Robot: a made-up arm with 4 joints.
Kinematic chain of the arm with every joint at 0, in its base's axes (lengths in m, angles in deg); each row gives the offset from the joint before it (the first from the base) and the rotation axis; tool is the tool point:
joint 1: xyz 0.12 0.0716 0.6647 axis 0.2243 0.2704 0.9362
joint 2: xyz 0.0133 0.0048 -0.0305 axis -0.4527 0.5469 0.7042
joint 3: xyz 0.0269 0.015 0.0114 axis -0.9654 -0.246 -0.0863
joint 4: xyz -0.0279 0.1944 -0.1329 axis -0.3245 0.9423 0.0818
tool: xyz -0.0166 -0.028 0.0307
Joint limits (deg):
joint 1: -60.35..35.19
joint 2: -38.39..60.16
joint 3: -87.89..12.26
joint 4: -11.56..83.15
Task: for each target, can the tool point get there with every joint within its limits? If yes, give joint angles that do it. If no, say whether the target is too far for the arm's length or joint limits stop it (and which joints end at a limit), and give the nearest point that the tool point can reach.
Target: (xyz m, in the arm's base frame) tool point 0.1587 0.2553 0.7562
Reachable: yes | joints 4.13 -26.44 -47.18 51.09
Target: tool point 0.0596 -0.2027 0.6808
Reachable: no: joint limits stop it (at a limit: joint 1, joint 2, joint 3, joint 4) | nearest point -0.0446 0.0196 0.5397 | short by 0.283 m
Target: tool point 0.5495 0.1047 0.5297
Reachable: no: too far | nearest point 0.3494 0.0875 0.5854 | short by 0.208 m
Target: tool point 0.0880 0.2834 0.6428
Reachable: yes | joints -11.88 39.42 -45.37 50.16
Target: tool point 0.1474 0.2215 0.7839
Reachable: yes | joints -15.21 -14.26 -71.10 18.28
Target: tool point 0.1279 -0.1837 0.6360
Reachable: no: joint limits stop it (at a limit: joint 1, joint 2, joint 3, joint 4) | nearest point -0.0446 0.0196 0.5397 | short by 0.284 m
